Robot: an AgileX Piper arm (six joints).
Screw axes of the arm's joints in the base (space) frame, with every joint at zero. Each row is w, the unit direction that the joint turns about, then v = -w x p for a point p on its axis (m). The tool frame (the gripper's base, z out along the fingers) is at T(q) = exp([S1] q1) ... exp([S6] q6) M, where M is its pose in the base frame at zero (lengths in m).
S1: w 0 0 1 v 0 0 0
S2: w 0 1 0 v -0.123 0 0
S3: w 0 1 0 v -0.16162 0 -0.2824
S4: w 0.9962 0 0.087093 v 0 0.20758 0
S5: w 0 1 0 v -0.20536 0 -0.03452
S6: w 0.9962 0 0.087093 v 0 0.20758 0
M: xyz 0.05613 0 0.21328 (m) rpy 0 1.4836 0 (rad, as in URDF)
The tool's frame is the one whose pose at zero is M.
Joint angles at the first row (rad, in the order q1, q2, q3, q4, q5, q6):
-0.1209, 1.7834, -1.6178, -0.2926, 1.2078, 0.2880
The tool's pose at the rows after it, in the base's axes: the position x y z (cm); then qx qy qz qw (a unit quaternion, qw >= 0):
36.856 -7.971 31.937 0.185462 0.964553 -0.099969 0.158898
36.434 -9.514 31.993 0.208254 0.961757 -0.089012 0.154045
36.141 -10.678 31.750 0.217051 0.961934 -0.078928 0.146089
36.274 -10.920 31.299 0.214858 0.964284 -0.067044 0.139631
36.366 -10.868 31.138 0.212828 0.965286 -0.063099 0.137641
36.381 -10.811 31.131 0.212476 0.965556 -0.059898 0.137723
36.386 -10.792 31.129 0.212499 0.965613 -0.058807 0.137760
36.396 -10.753 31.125 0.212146 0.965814 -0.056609 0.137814
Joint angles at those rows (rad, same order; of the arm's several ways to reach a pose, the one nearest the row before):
-0.1636, 1.7834, -1.6606, -0.2192, 1.2242, 0.2586
-0.2131, 1.7834, -1.6655, -0.1868, 1.2326, 0.2482
-0.2518, 1.7882, -1.6654, -0.1561, 1.2387, 0.2210
-0.2636, 1.7992, -1.6654, -0.1274, 1.2393, 0.1991
-0.2636, 1.8032, -1.6654, -0.1187, 1.2393, 0.1932
-0.2635, 1.8032, -1.6654, -0.1118, 1.2393, 0.1911
-0.2635, 1.8032, -1.6654, -0.1096, 1.2393, 0.1907
-0.2635, 1.8032, -1.6654, -0.1048, 1.2393, 0.1890

